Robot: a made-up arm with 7 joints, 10 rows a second.
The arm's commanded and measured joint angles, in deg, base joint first. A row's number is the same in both.
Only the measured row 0 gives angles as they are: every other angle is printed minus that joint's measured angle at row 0.
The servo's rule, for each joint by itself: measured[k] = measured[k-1] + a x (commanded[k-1-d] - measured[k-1]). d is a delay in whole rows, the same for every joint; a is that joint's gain. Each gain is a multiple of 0.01, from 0.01 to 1. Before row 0 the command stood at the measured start. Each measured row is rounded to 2 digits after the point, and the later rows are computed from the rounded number. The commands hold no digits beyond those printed.
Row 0, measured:
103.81 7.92 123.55 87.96 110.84 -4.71 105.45
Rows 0 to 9, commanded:
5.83 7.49 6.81 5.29 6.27 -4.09 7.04
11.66 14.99 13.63 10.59 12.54 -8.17 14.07
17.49 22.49 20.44 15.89 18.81 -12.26 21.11
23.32 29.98 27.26 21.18 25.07 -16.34 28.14
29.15 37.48 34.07 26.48 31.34 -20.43 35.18
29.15 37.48 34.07 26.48 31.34 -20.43 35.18
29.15 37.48 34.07 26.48 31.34 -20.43 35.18
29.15 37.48 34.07 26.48 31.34 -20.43 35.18
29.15 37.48 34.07 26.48 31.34 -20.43 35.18
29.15 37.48 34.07 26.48 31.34 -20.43 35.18
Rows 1 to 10, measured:
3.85 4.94 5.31 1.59 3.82 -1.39 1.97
9.00 11.57 11.80 4.29 9.14 -3.70 5.36
14.60 18.78 18.54 7.77 15.04 -6.61 9.77
20.36 26.17 25.34 11.79 21.16 -9.92 14.91
26.16 33.63 32.15 16.20 27.37 -13.49 20.59
28.13 36.17 33.65 19.28 29.79 -15.85 24.68
28.80 37.03 33.98 21.44 30.74 -17.41 27.62
29.03 37.33 34.05 22.95 31.11 -18.44 29.74
29.11 37.43 34.07 24.01 31.25 -19.12 31.26
29.14 37.46 34.07 24.75 31.30 -19.57 32.36
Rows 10 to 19, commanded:
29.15 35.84 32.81 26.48 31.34 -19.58 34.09
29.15 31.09 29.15 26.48 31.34 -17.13 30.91
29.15 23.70 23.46 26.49 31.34 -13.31 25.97
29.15 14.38 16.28 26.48 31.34 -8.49 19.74
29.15 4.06 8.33 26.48 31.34 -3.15 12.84
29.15 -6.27 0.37 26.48 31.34 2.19 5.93
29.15 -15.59 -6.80 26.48 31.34 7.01 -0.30
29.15 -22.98 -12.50 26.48 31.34 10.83 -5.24
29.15 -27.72 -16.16 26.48 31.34 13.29 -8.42
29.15 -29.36 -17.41 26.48 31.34 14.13 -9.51
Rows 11 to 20, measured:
29.15 36.39 33.09 25.27 31.32 -19.57 32.84
29.15 32.89 30.02 25.63 31.33 -18.74 32.30
29.15 26.82 24.90 25.89 31.34 -16.89 30.53
29.15 18.61 18.18 26.07 31.34 -14.03 27.51
29.15 9.01 10.50 26.19 31.34 -10.33 23.40
29.15 -1.07 2.60 26.28 31.34 -6.07 18.51
29.15 -10.65 -4.73 26.34 31.34 -1.62 13.24
29.15 -18.79 -10.79 26.38 31.34 2.61 8.07
29.15 -24.68 -14.98 26.41 31.34 6.24 3.45
29.15 -27.77 -16.88 26.43 31.34 8.92 -0.18

